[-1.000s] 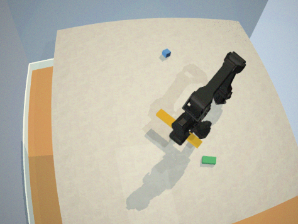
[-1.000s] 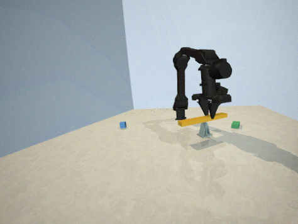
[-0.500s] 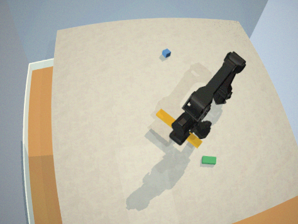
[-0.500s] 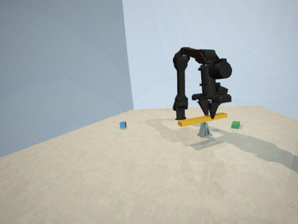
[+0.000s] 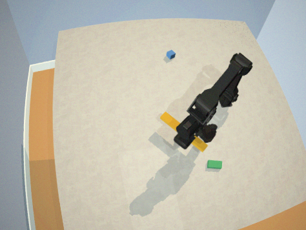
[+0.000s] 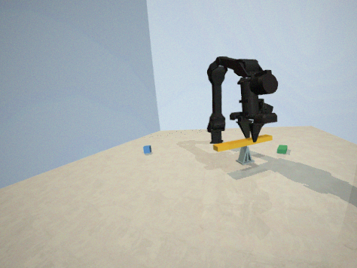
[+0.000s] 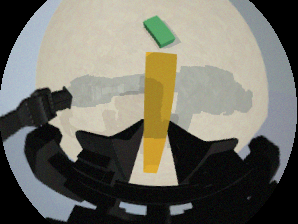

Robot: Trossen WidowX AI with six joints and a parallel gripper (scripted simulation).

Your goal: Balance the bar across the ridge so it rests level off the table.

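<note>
Right now the yellow bar is 20 mm ahead of my gripper tip and 20 mm to the right of it. From my gripper tip the other things lie so: blue cube 50 mm behind, 490 mm to the right, 50 mm below; then green block 100 mm behind, 130 mm to the left, 60 mm below.
</note>
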